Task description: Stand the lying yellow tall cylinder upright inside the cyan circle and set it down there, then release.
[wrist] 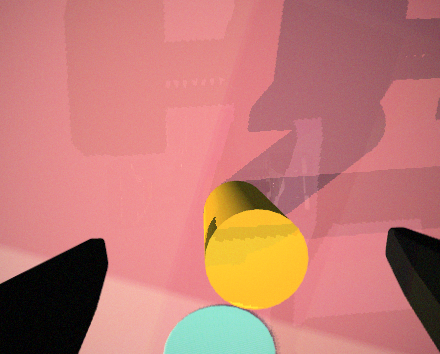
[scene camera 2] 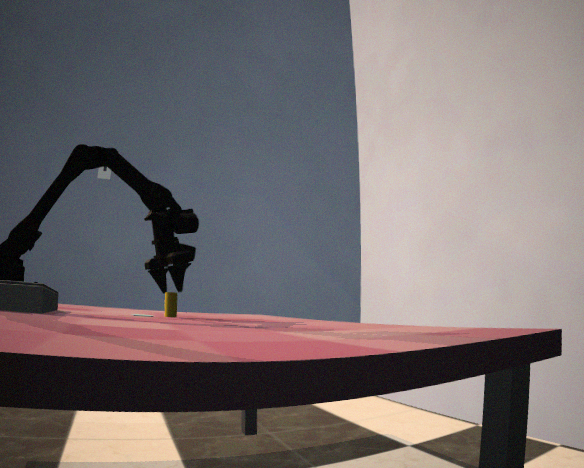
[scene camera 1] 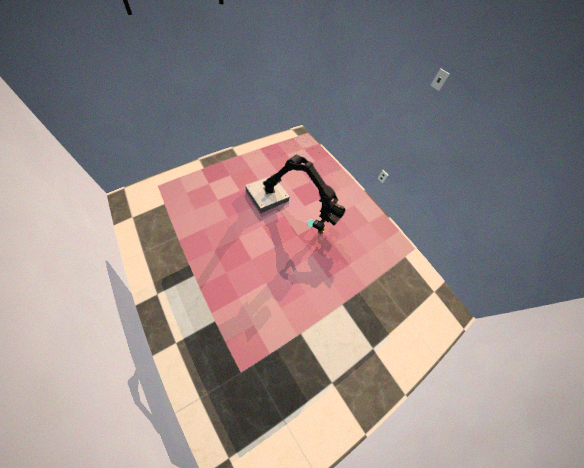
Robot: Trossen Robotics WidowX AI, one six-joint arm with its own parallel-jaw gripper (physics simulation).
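Seen in the pictures: gripper, fingertip midpoint: (wrist: 246, 246) (scene camera 2: 172, 292) (scene camera 1: 323, 226); arm's base at its link origin: (scene camera 2: 6, 285) (scene camera 1: 269, 189).
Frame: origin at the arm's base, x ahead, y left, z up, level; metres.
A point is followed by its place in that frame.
The yellow tall cylinder (scene camera 2: 171, 304) {z -0.016, x 0.390, y 0.183 m} (wrist: 256, 258) {z 0.016, x 0.389, y 0.200 m} stands upright on the table, beside the cyan circle and outside it. In scene camera 1 a small part of the cylinder (scene camera 1: 321, 230) {z -0.007, x 0.401, y 0.189 m} shows below the gripper. The cyan circle (scene camera 1: 310, 223) {z -0.049, x 0.311, y 0.165 m} (scene camera 2: 143, 315) {z -0.049, x 0.316, y 0.162 m} (wrist: 220, 332) {z -0.049, x 0.327, y 0.178 m} lies flat on the table, on the arm-base side of the cylinder; its lower part is cut off in the wrist view. My gripper (scene camera 2: 173, 291) {z 0.016, x 0.391, y 0.204 m} (wrist: 246, 246) {z 0.016, x 0.391, y 0.204 m} is open and points down, with its fingertips at about the height of the cylinder's top. In the wrist view the cylinder is between the two fingers, apart from both.
The arm's base plate (scene camera 1: 261, 204) {z 0.008, x 0.101, y -0.093 m} (scene camera 2: 31, 298) {z -0.022, x 0.106, y -0.111 m} stands on the pink patchwork table top (scene camera 1: 240, 345) {z -0.050, x 0.818, y -0.479 m} (scene camera 2: 280, 345) {z -0.050, x 0.520, y -0.464 m}. The arm arches from the base over to the cylinder. Shadows of the arm fall across the table. Blue and pale walls stand around it.
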